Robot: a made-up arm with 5 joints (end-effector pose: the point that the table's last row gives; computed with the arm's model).
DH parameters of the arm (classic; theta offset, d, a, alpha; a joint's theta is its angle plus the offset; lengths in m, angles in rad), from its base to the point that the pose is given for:
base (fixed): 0 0 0.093 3.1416
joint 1: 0 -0.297 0.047 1.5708
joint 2: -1.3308 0 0.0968 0
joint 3: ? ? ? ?
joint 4: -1.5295 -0.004 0 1.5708
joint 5: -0.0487 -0.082 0 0
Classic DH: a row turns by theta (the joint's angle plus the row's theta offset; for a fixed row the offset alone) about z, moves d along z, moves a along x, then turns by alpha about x.
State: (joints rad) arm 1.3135 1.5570 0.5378 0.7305 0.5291
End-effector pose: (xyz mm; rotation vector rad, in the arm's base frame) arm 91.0 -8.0 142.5 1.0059 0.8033 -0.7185
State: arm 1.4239 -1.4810 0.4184 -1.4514 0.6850
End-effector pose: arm 80.8 55.3 484.6 1.9148 1.1496 -0.4370
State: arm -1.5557 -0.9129 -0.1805 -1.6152 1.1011
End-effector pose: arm 96.4 -36.7 516.9 -0.6054 2.3547 1.4997
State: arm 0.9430 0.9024 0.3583 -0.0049 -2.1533
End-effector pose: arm 208.5 -165.9 145.5 -0.2898 0.3979 3.0994
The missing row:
joint 3: 1.2895 0 0.1211 0
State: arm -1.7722 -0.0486 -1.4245 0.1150 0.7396
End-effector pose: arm 79.0 88.5 593.1 1.5726 -2.6197 0.3076
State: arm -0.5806 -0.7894 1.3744 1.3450 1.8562
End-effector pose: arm 154.8 35.7 240.1 0.2649 0.3762 2.3563
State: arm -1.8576 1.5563 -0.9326 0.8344 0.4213
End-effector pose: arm 25.6 242.6 127.3 0.0946 -0.1031 2.2274
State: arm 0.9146 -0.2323 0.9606 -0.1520 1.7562
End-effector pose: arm 218.0 -168.9 272.3 -0.9850 -0.2618 0.7251
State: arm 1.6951 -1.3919 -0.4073 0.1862 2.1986
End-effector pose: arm 98.6 77.1 535.0 2.9107 -1.0681 0.0147
